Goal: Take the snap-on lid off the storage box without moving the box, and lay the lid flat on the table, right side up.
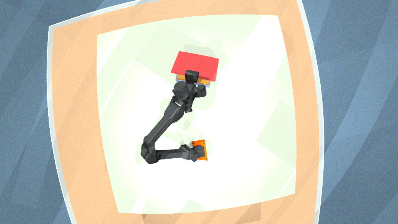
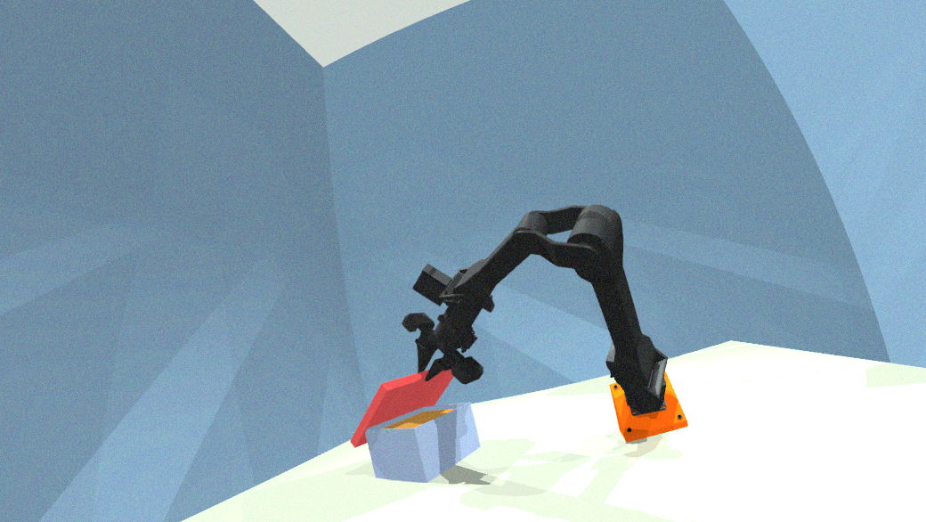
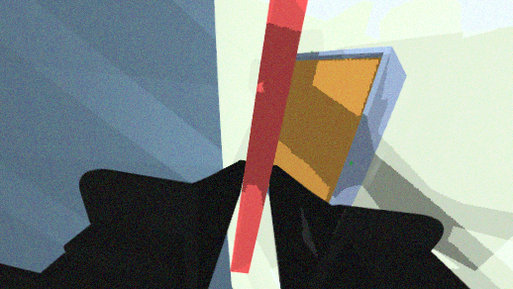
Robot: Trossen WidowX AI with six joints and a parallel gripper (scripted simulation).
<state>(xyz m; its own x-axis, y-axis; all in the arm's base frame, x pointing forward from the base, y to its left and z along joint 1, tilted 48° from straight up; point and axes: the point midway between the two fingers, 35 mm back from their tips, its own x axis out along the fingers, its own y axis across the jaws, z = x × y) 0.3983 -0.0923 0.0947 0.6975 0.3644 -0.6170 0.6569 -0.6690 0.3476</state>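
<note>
Right now my gripper tip is 6 cm short of the red lid, 5 cm above it and 2 cm to the left of it. The rest, counted from my gripper tip: storage box 14 cm below, 4 cm ahead, 1 cm to the right.
</note>
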